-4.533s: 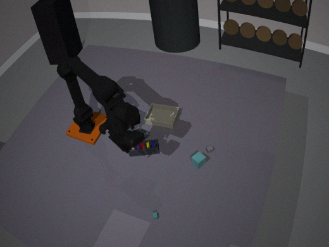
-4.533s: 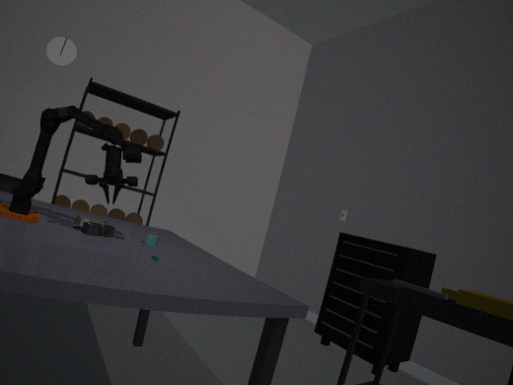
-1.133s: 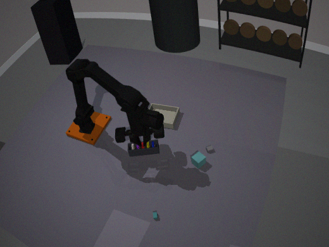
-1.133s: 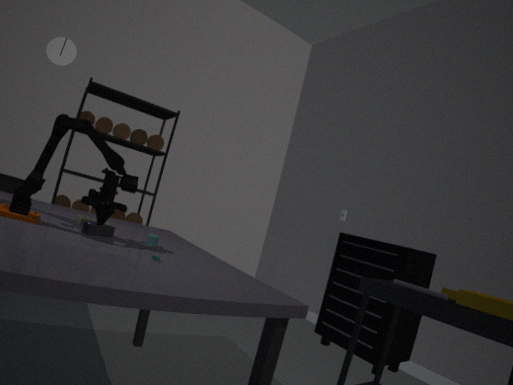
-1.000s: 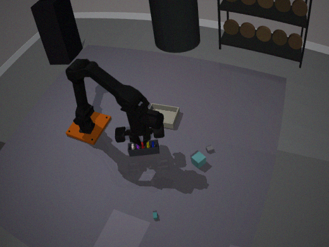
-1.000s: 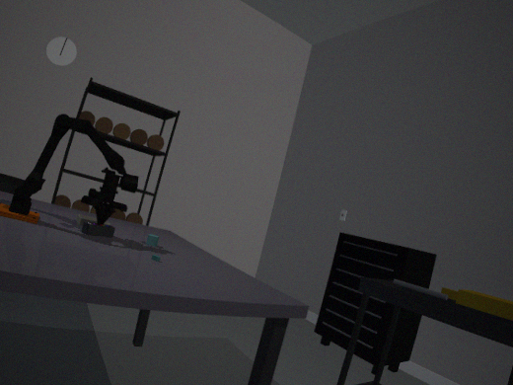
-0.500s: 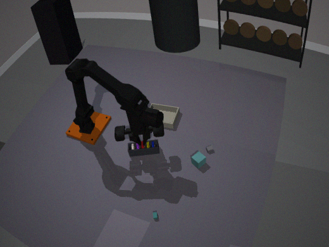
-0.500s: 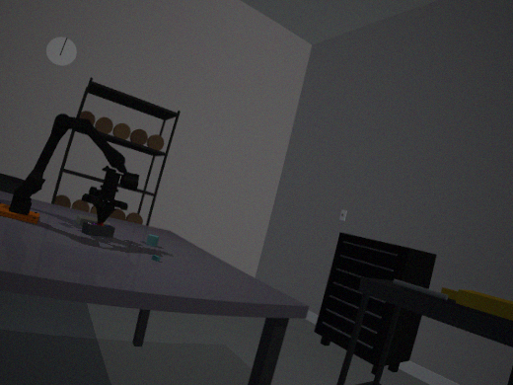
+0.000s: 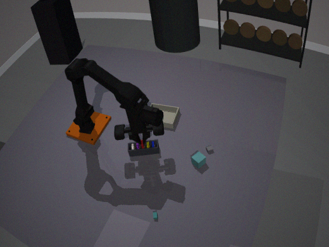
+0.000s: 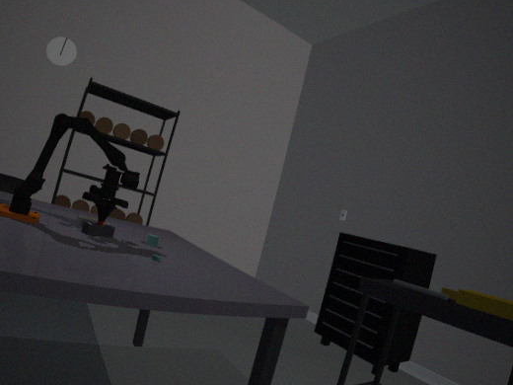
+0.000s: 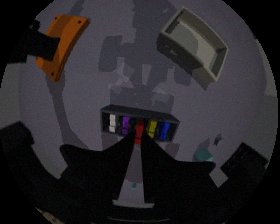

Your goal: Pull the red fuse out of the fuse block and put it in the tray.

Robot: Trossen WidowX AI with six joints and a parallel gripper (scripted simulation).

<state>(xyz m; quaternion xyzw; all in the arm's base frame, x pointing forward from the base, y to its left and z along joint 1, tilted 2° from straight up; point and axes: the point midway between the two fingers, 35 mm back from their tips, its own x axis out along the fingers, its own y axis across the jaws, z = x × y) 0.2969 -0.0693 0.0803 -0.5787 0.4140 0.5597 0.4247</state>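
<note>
Right now my gripper tip is 19 cm to the right of the beige tray, 5 cm above it and 3 cm short of it. Also, from my gripper tip: red fuse 1 cm below; then small grey cube 26 cm ahead, 5 cm below, 4 cm to the left; then teal cube 23 cm ahead, 3 cm below, 2 cm to the right.
</note>
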